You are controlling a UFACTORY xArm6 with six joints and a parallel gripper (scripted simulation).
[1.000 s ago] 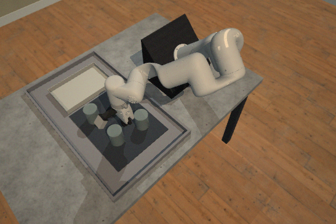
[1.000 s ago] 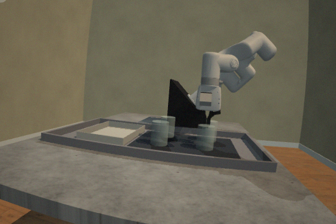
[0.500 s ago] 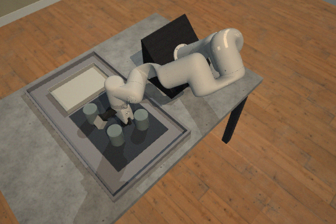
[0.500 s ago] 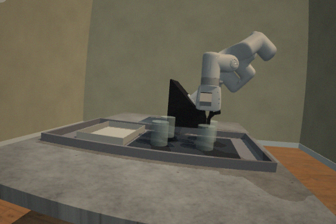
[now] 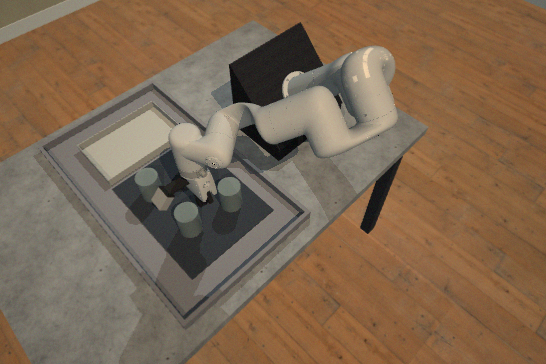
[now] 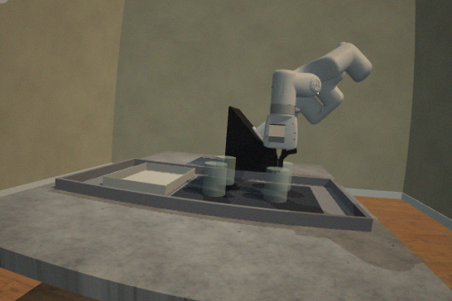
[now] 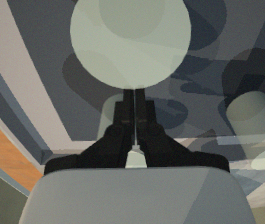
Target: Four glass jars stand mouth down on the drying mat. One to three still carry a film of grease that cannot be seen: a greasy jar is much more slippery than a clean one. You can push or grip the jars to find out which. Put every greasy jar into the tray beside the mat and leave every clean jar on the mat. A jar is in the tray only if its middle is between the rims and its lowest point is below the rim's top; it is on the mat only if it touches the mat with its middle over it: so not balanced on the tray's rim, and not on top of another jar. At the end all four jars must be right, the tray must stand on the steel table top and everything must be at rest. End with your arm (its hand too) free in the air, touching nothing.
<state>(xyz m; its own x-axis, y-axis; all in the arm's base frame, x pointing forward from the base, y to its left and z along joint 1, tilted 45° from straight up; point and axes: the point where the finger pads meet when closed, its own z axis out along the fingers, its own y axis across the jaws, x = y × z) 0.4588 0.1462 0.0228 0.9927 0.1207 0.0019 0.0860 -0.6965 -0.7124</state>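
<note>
The dark mat is 9 cm below my hand and 8 cm to the right of it. Round my hand: cream tray: 40 cm to the right, 9 cm below, 3 cm ahead.
</note>
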